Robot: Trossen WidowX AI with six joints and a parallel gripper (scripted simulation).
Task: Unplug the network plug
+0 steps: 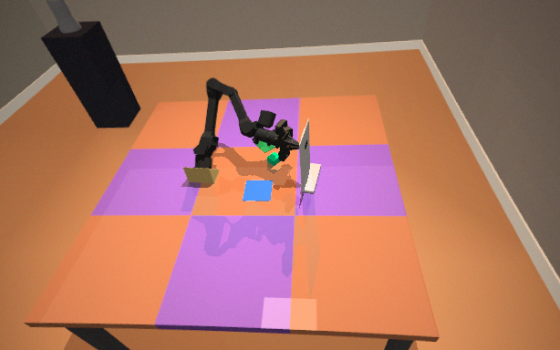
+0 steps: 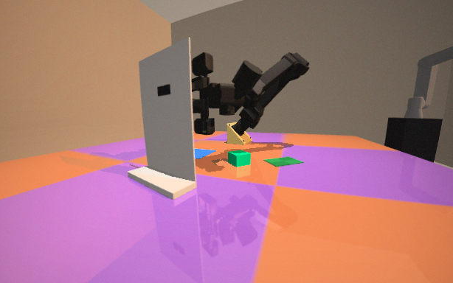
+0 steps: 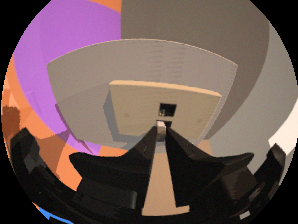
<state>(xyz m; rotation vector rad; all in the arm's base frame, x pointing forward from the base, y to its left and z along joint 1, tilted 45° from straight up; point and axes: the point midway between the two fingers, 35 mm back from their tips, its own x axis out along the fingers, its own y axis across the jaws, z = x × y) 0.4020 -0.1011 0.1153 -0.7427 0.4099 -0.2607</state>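
Now: the blue square 19 cm behind my gripper tip, 18 cm below it and 8 cm to the right of it. From my gripper tip the other things lie so: upright grey panel 6 cm below, 3 cm ahead; then network plug 1 cm ahead; then green cube 17 cm below, 13 cm behind, 11 cm to the left.
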